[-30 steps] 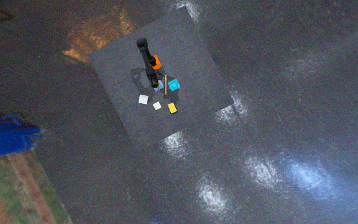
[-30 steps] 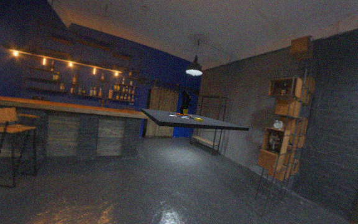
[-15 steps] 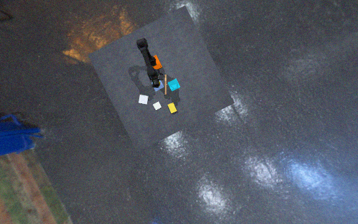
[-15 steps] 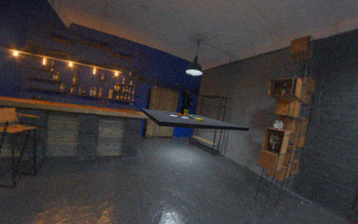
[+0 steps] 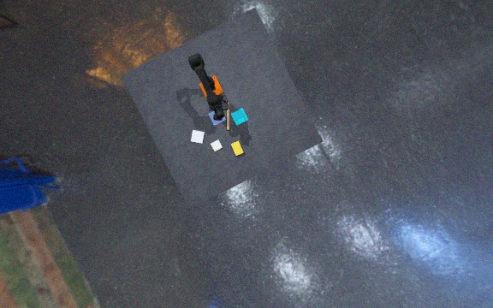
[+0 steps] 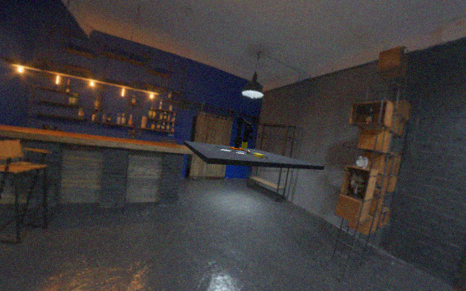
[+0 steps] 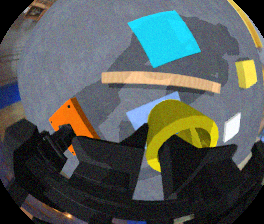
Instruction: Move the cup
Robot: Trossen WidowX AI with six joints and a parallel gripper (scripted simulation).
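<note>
Right now the wooden stick is 8 cm below my gripper tip, 5 cm to the left of it and 4 cm ahead of it. The rest, counted from my gripper tip: yellow cup: 2 cm ahead, 1 cm to the right; light blue pad: 9 cm below, 5 cm to the right, 2 cm ahead.
</note>
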